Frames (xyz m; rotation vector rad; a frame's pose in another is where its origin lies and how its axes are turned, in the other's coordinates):
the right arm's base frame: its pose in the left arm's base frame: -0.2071 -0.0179 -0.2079 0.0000 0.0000 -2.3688
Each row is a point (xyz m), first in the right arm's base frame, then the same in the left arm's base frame.
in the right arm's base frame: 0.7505 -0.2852 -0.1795
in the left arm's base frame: -0.9435 -0.3377 -0.3874
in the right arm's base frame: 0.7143 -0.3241 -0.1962
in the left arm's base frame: -0.9448 -0.2845 -0.4041
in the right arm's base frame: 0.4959 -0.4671 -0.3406
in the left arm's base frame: -0.8882 -0.0297 -0.5485
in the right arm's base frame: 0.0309 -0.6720 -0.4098
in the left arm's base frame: -0.6984 0.4417 -0.6177
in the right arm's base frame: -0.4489 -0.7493 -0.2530
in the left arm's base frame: -0.4088 0.8320 -0.4609
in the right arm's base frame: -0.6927 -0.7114 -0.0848
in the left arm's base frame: -0.2078 0.9750 -0.2927
